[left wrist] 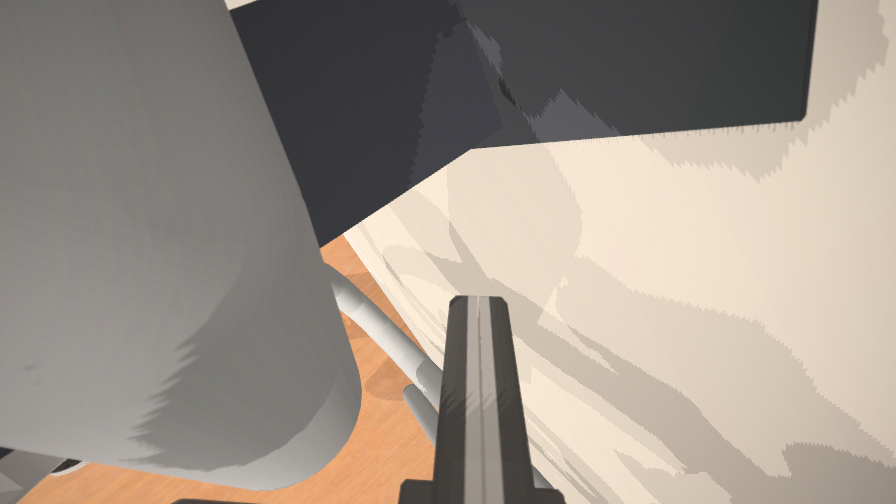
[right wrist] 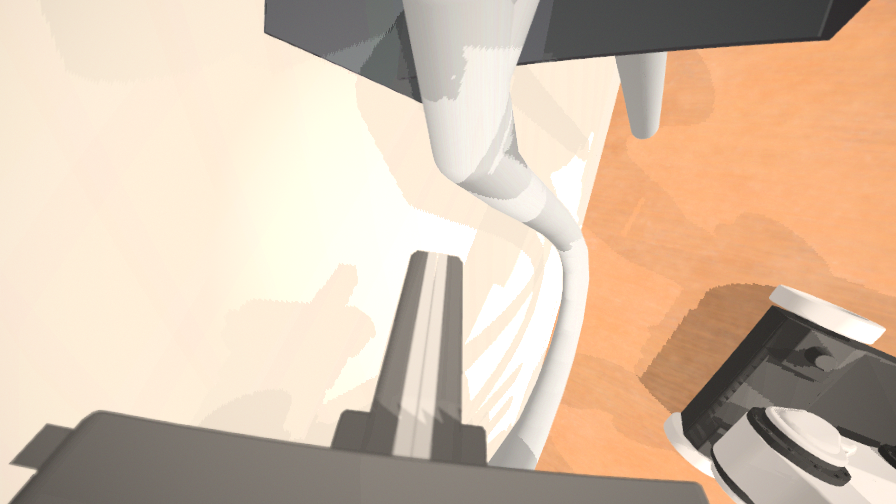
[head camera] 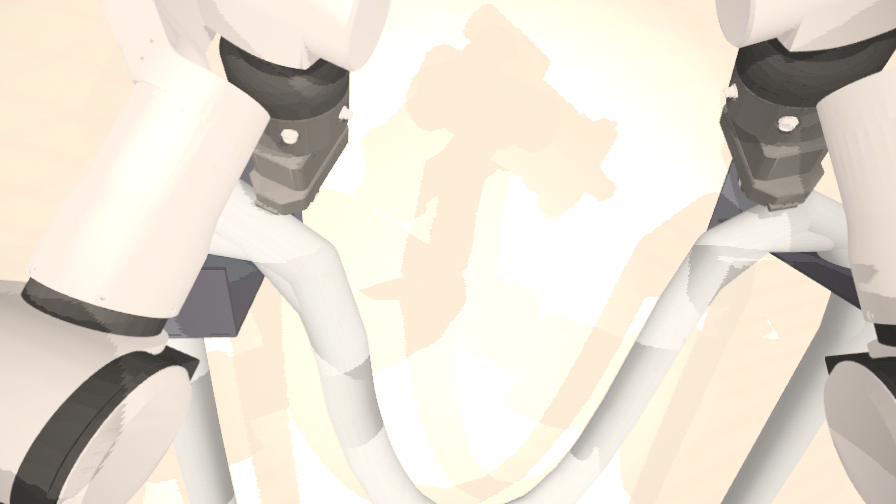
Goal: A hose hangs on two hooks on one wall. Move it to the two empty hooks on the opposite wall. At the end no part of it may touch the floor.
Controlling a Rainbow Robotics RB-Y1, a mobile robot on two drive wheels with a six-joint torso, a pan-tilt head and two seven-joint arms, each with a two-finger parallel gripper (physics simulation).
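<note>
A thick white hose (head camera: 341, 313) hangs over two dark hooks on the cream wall, one at the left (head camera: 213, 300) and one at the right (head camera: 808, 260), and sags between them. My left gripper (head camera: 276, 208) sits just above the hose at the left hook. In the left wrist view its fingers (left wrist: 479, 302) are shut together with nothing between them; the hose (left wrist: 156, 250) passes beside them on the left, under the hook (left wrist: 501, 81). My right gripper (head camera: 776, 203) sits above the hose at the right hook. Its fingers (right wrist: 435, 258) are shut and empty, with the hose (right wrist: 476, 125) running past on their right.
The wall is close in front of both grippers. An orange wooden floor (right wrist: 751, 188) lies below. A free end of the hose (right wrist: 640, 94) hangs beyond the right hook (right wrist: 626, 25). Part of my base (right wrist: 783, 401) shows at the lower right.
</note>
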